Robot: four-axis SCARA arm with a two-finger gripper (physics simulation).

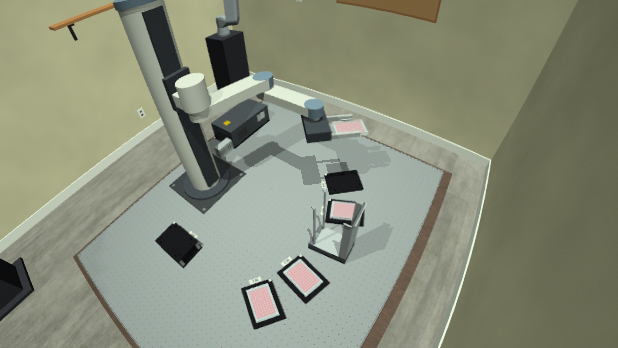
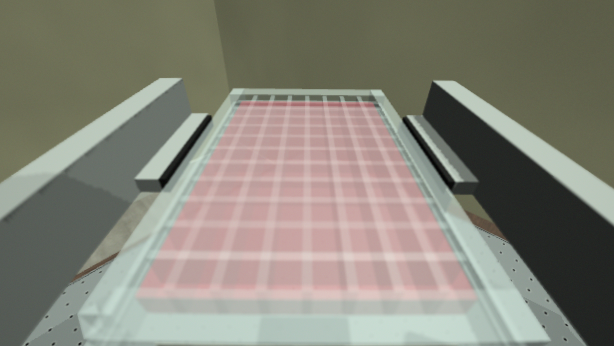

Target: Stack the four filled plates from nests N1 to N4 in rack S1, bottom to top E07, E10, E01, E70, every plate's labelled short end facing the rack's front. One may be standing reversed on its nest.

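Where they show: gripper, fingertip midpoint: (image 1: 355,124) (image 2: 307,102); arm's base, origin of the base link: (image 1: 207,181).
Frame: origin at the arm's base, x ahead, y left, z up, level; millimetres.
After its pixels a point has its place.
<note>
My gripper (image 1: 356,126) {x 599, y 379, z 353 mm} (image 2: 307,102) {x 599, y 379, z 353 mm} is shut on a filled plate with a clear rim and pink wells (image 1: 348,127) {x 578, y 358, z 344 mm} (image 2: 307,220) {x 556, y 338, z 346 mm}, held level high above the mat. A black nest (image 1: 343,182) {x 584, y 354, z 25 mm} without a plate lies below, towards the rack. Another filled plate (image 1: 343,210) {x 666, y 206, z 39 mm} sits on its nest just behind rack S1 (image 1: 348,240) {x 785, y 6, z 205 mm}. The rack has upright posts and a pale bare base. Two more filled plates (image 1: 303,276) {x 693, y -129, z 37 mm} (image 1: 262,302) {x 631, y -296, z 36 mm} sit on black nests at the front. Plate codes and labelled ends cannot be read.
A black fixture (image 1: 175,243) {x 202, y -341, z 73 mm} lies on the left of the perforated grey mat (image 1: 240,225) {x 334, y -90, z 13 mm}. A dark box with a yellow label (image 1: 242,122) {x -43, y 349, z 127 mm} stands near the arm's column (image 1: 172,100) {x 100, y -49, z 546 mm}. A tall black pedestal (image 1: 227,60) stands at the back.
</note>
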